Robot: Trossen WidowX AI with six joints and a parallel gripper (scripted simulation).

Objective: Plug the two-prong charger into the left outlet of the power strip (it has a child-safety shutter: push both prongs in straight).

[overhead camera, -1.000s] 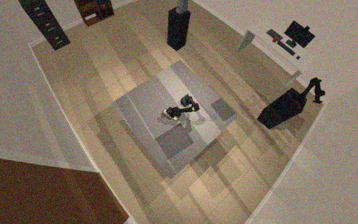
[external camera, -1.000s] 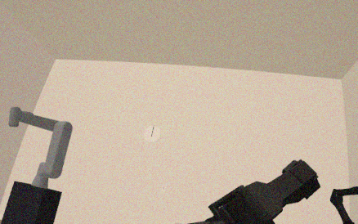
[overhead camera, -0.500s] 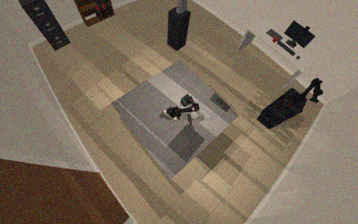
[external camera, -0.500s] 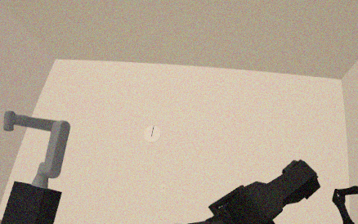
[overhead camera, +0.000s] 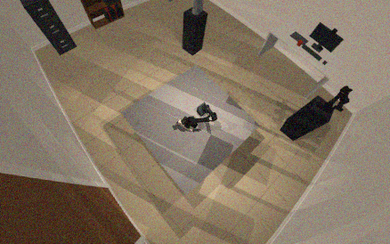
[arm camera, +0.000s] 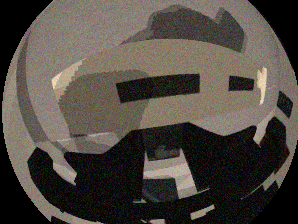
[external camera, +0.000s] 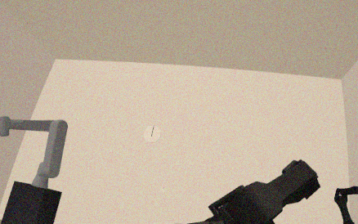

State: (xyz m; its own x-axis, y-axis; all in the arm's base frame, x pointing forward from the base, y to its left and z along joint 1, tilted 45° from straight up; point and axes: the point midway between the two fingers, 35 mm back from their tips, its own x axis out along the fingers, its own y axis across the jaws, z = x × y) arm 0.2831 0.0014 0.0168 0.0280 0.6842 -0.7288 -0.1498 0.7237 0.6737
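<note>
Now: the dark two-prong charger 20 mm ahead of my gripper tip and 10 mm above it.
</note>
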